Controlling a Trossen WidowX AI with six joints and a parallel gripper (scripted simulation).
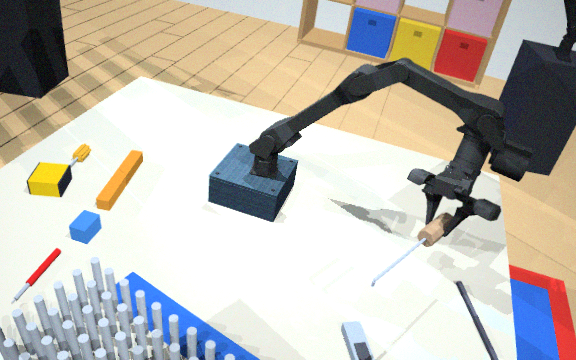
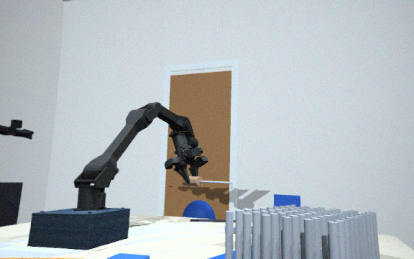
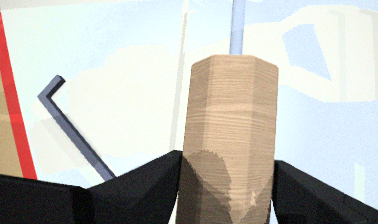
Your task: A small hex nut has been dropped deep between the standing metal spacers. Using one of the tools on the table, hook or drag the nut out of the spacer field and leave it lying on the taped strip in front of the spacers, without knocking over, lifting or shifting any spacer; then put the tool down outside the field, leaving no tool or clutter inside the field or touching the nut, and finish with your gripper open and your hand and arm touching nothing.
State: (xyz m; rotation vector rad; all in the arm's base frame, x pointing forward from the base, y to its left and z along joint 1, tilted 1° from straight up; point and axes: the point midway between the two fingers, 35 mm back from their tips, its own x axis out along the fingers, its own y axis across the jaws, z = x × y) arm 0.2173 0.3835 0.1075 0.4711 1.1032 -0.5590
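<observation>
Now: the blue taped strip 220 mm ahead of my gripper tip, 450 mm to the right of it and 160 mm below it. The rest, counted from my gripper tip: orange bar (170 mm behind, 730 mm to the right, 150 mm below); blue cube (20 mm ahead, 740 mm to the right, 140 mm below); grey block (220 mm ahead, 120 mm to the right, 150 mm below).
</observation>
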